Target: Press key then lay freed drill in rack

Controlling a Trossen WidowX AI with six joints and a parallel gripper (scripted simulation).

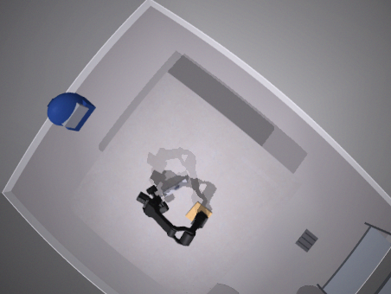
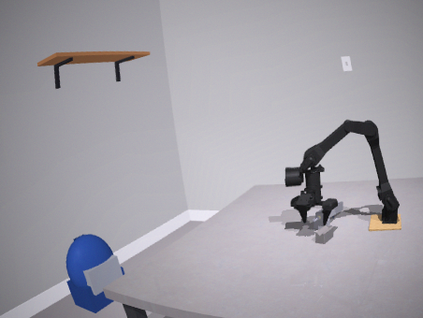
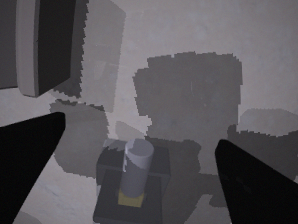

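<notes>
Right now my gripper tip is 6 cm to the left of the drill, 2 cm past it and 1 cm below it. Also, from my gripper tip: blue key 14 cm to the right, 4 cm behind, 2 cm above; pale fixture 11 cm to the right, 3 cm behind; rack 7 cm to the left, 6 cm behind, 1 cm below.
</notes>
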